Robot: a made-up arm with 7 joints.
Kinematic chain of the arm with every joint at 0, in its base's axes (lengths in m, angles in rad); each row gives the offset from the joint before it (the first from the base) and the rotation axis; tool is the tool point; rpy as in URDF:
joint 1: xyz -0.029 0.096 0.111 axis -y
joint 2: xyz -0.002 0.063 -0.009 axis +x
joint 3: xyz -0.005 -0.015 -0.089 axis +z
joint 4: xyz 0 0.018 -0.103 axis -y
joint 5: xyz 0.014 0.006 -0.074 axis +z
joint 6: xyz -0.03 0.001 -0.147 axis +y
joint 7: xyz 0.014 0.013 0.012 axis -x
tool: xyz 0.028 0.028 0.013 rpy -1.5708 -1.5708 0
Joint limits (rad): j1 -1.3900..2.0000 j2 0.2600..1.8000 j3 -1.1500..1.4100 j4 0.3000..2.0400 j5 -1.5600..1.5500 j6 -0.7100..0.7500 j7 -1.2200..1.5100
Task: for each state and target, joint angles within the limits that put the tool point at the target. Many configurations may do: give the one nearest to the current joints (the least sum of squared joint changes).
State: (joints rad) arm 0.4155 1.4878 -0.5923 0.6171 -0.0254 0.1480 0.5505
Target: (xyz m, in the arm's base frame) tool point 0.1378 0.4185 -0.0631
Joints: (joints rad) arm -0.0172 1.3517 -0.8064 0.9454 -0.1024 -0.0340 0.4021
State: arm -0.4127 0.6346 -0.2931 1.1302 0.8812 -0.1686 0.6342
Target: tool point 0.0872 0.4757 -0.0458
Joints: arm -0.2620 1.1167 -0.0489 0.8969 0.8801 -0.1113 0.6603
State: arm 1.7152 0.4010 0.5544 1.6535 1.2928 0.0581 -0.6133
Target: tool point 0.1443 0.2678 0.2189
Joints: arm 1.3238 0.2600 0.2998 1.8362 1.3303 -0.1297 -0.7015
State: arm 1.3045 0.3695 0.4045 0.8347 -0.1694 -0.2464 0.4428
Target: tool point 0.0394 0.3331 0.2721
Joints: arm 1.5943 0.5824 0.3362 1.6059 -0.3312 -0.2188 0.4284
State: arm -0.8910 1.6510 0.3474 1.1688 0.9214 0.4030 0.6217
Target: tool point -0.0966 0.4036 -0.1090
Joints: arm -1.3900 1.0254 -0.0062 1.3307 0.9657 0.2217 0.5128
